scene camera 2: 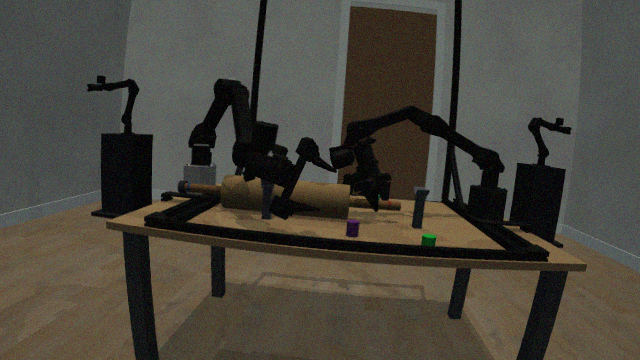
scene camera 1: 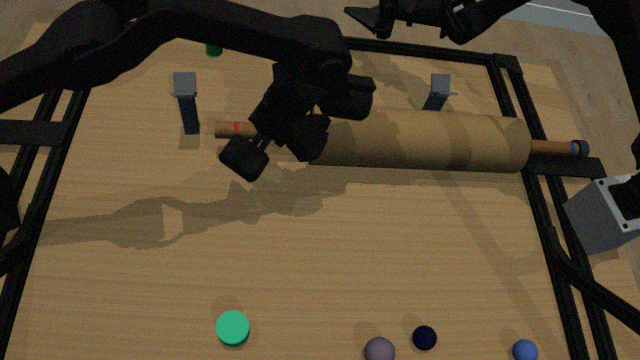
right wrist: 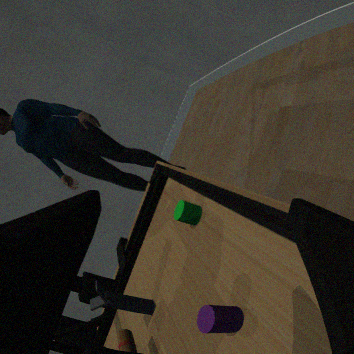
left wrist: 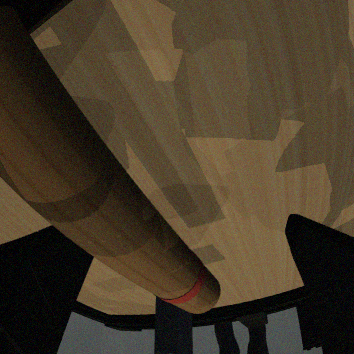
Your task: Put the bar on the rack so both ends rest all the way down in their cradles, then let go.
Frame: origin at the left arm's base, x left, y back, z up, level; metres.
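Seen in the pictures: left gripper, between the fingertips: (scene camera 2: 381, 208) (scene camera 1: 247, 145) (left wrist: 197, 223); right gripper, between the fingertips: (scene camera 2: 327, 190) (right wrist: 198, 205); left arm's base, origin of its link: (scene camera 2: 489, 187) (right wrist: 81, 285); right arm's base, origin of its link: (scene camera 2: 200, 164) (scene camera 1: 629, 200).
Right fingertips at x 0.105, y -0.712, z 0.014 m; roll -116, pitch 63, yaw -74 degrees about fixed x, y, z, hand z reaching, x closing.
Observation:
Pixels of each thing's top centre, then the offset from my right fingertips to it.
- left post, centre of its top: (scene camera 1: 185, 92) (right wrist: 104, 297) (scene camera 2: 420, 195) dx -0.086, dy +0.352, dz -0.033 m
- right post, centre of its top: (scene camera 1: 445, 82) (scene camera 2: 268, 177) dx -0.267, dy -0.050, dz -0.010 m
- green cylinder, centre of its top: (right wrist: 178, 209) (scene camera 1: 213, 38) (scene camera 2: 429, 235) dx +0.086, dy +0.237, dz -0.096 m
- purple cylinder, centre of its top: (right wrist: 204, 318) (scene camera 2: 353, 221) dx -0.065, dy +0.114, dz -0.091 m
- teal disc, centre of its top: (scene camera 1: 232, 326) dx -0.440, dy +0.439, dz -0.097 m
The bar (scene camera 1: 425, 140) (scene camera 2: 320, 197) (left wrist: 100, 190) has a thick tan middle and thinner brown ends, one red-banded, one blue-banded with a dark cap. It lies beside the rack's two posts, below their cradle tops. In scene camera 1 the left post (scene camera 1: 189, 115) (scene camera 2: 419, 210) (left wrist: 173, 325) (right wrist: 135, 303) stands near the red-banded end; the right post (scene camera 1: 440, 85) (scene camera 2: 267, 200) is partly hidden behind the bar. My left gripper (scene camera 1: 275, 155) (left wrist: 196, 223) is open over the red-banded end's handle, gripping nothing. My right gripper (scene camera 2: 324, 188) (right wrist: 198, 205) is open and empty, beside the bar's thick middle in scene camera 2.
A green cylinder (scene camera 1: 214, 50) (scene camera 2: 428, 240) (right wrist: 188, 212) and a purple cylinder (scene camera 2: 352, 228) (right wrist: 220, 319) stand on the posts' far side in scene camera 1. A teal disc (scene camera 1: 232, 327) and several balls lie near its bottom edge. A black frame (scene camera 1: 420, 48) borders the table.

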